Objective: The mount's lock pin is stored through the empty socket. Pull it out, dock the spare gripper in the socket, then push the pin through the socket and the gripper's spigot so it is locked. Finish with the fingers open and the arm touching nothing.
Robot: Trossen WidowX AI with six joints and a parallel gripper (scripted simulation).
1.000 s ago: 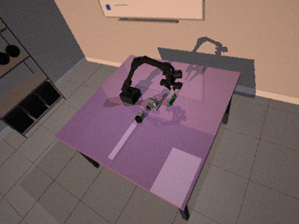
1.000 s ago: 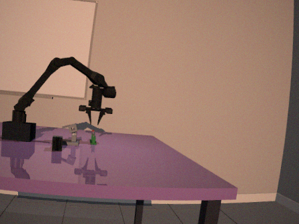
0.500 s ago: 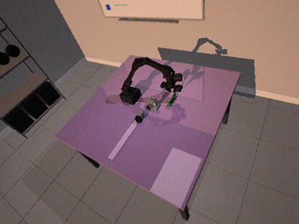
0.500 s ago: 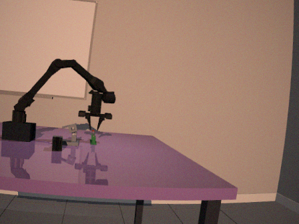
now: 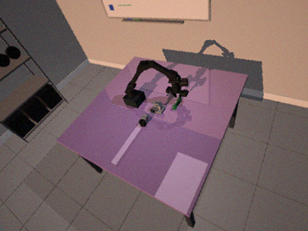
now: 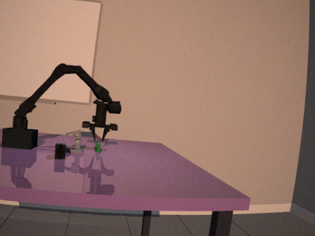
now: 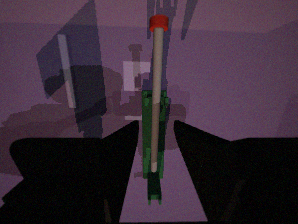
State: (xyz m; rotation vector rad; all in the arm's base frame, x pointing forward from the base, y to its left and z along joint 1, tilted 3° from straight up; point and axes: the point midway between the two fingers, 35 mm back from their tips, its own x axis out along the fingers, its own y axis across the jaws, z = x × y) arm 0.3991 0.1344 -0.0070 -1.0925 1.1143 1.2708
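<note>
Right now my gripper tip is 40 mm to the left of the green rest and 20 mm above it. Round my gripper tip: spare gripper 180 mm behind, 300 mm to the right, 10 mm below; grey mount 130 mm behind, 150 mm to the right, 10 mm above.
</note>
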